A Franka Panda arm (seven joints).
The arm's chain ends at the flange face. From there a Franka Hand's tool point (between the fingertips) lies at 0.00 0.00 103.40 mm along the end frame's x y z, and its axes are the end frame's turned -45 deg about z.
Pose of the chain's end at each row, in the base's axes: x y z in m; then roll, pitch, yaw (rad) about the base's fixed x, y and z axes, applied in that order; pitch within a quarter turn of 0, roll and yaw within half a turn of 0:
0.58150 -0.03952 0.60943 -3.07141 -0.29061 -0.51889
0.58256 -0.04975 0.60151 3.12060 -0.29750 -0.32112
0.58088 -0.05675 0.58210 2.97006 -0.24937 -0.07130
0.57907 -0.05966 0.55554 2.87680 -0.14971 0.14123
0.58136 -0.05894 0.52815 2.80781 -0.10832 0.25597
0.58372 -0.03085 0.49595 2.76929 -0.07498 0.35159
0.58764 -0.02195 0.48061 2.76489 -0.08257 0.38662
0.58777 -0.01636 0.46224 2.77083 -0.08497 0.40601
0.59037 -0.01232 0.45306 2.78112 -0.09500 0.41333
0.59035 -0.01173 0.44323 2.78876 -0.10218 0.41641
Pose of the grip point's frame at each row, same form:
0.61076 -0.04788 0.51061 2.98070 -0.25280 0.29727
0.61063 -0.06137 0.50267 2.91392 -0.19430 0.48342
0.60470 -0.07615 0.48337 2.84532 -0.05758 0.70114
0.59762 -0.08436 0.45686 2.84807 0.07760 0.89518
0.60015 -0.08904 0.43103 2.82593 0.15447 0.99847
0.60345 -0.06368 0.39990 2.82000 0.20496 1.08950
0.60933 -0.05419 0.38479 2.81147 0.20228 1.12246
0.61008 -0.04755 0.36621 2.81430 0.19653 1.14291
0.61342 -0.04203 0.35674 2.81516 0.18222 1.15132
0.61385 -0.04040 0.34671 2.81596 0.17179 1.15529

